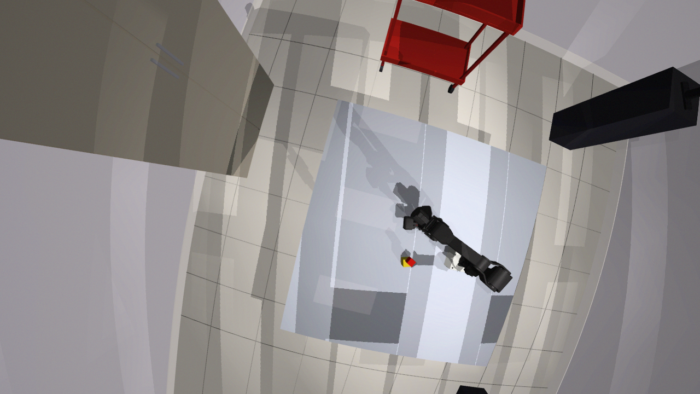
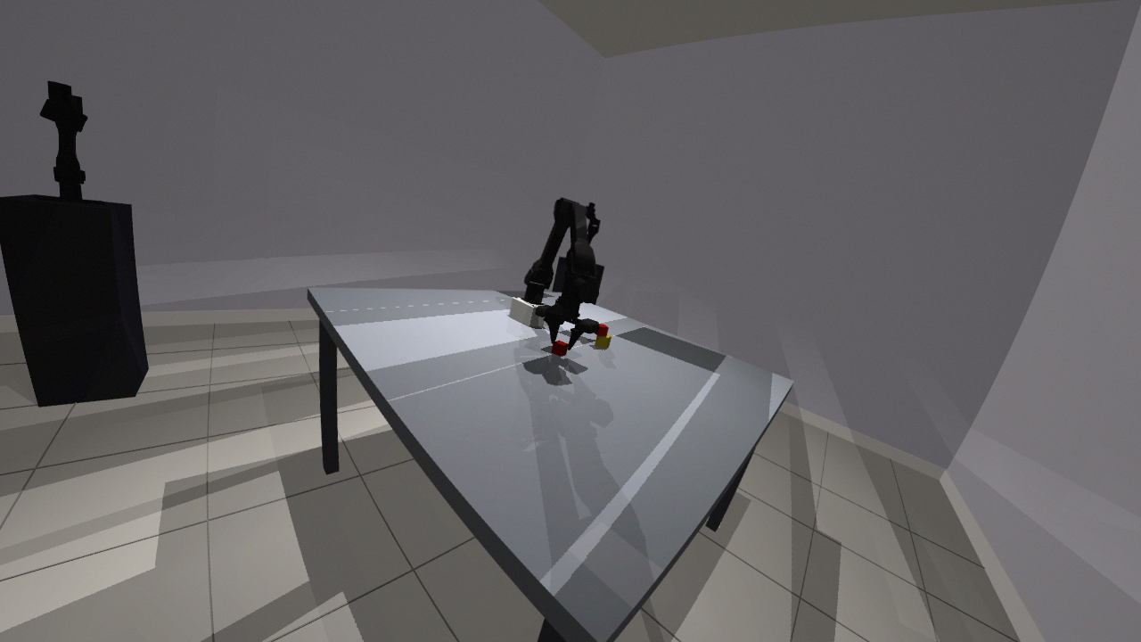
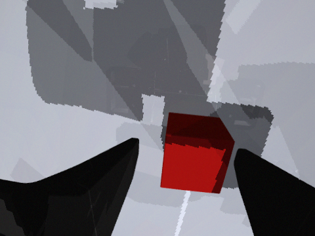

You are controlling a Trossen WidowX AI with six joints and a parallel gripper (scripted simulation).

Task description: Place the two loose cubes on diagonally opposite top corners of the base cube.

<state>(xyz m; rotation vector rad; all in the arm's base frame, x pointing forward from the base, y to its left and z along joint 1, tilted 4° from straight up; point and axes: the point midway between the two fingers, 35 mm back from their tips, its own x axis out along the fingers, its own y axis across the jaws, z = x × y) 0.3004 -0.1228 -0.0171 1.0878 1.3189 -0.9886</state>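
Right now the yellow cube is 22 cm to the left of my gripper tip and 1 cm behind it.
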